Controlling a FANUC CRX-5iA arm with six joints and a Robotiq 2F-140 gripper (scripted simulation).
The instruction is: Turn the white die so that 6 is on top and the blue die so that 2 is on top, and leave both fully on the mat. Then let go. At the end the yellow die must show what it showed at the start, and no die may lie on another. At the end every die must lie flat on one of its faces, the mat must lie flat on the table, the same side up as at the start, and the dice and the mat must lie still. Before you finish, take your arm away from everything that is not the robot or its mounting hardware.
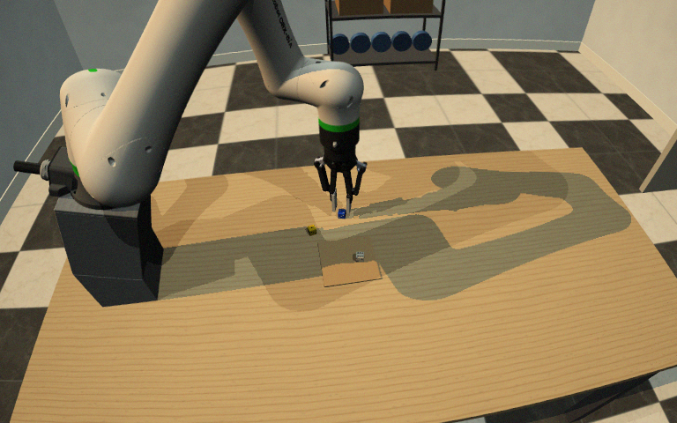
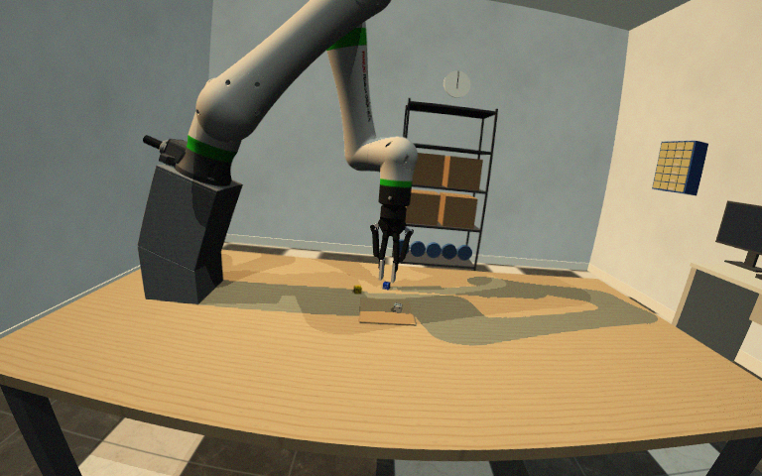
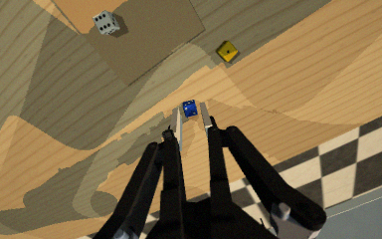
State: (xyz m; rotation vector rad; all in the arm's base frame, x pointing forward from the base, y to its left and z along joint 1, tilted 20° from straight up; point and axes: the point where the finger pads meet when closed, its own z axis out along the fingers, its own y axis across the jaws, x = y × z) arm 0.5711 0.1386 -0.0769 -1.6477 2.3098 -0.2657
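My gripper is now 5 cm above the blue die. From my hand the other things lie so: white die 16 cm to the right, 5 cm below, 3 cm ahead; then tan mat 15 cm to the right, 6 cm below; then yellow die 9 cm behind, 5 cm to the right, 5 cm below.
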